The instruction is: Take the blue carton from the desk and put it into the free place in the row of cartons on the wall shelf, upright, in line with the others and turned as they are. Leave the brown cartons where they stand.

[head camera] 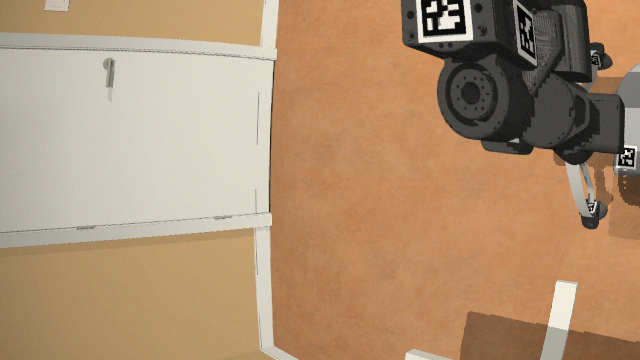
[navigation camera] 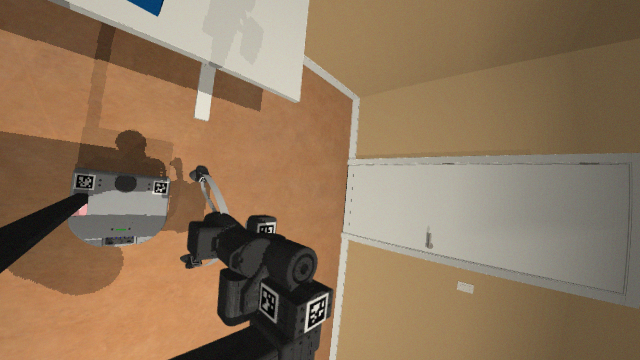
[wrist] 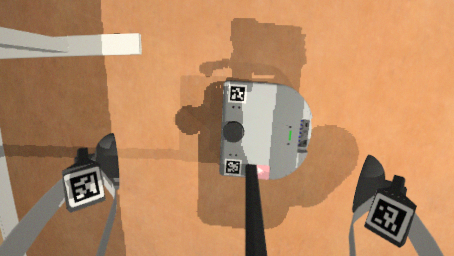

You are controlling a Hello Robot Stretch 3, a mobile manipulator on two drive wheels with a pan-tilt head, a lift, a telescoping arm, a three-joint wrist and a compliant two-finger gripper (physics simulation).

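Pixels of known places: gripper, fingertip midpoint: [navigation camera: 192, 215] [wrist: 236, 164]; robot's base, origin of the base link: [navigation camera: 126, 182] [wrist: 236, 122].
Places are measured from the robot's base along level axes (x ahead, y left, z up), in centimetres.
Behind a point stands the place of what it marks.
The blue carton [navigation camera: 150, 5] {x 40.6, y 2.3, z 74.6 cm} is cut off by the top edge of the navigation view; a corner of it shows on the white desk [navigation camera: 282, 65] {x 47.0, y -34.1, z 72.1 cm}. My gripper [head camera: 596, 136] {x -2.1, y -12.3, z 77.7 cm} [navigation camera: 195, 217] {x -2.1, y -12.3, z 77.7 cm} [wrist: 236, 164] {x -2.1, y -12.3, z 77.7 cm} is open, its two fingers wide apart with nothing between them. It hangs over the floor by my base, apart from the desk and carton. The wall shelf and the brown cartons do not show in these views.
My base [navigation camera: 117, 202] {x -7.6, y 2.1, z 16.0 cm} [wrist: 260, 100] {x -7.9, y -11.3, z 16.0 cm} stands under the gripper. A white desk foot [head camera: 559, 315] [navigation camera: 202, 97] [wrist: 121, 44] reaches out over the floor. A white door [head camera: 150, 145] {x 5.1, y -184.9, z 67.3 cm} [navigation camera: 485, 215] {x -0.5, y -184.9, z 130.4 cm} is set in the tan wall [head camera: 140, 290] {x 71.5, y -185.6, z 76.7 cm} [navigation camera: 425, 120] {x 80.5, y -185.6, z 81.9 cm}.
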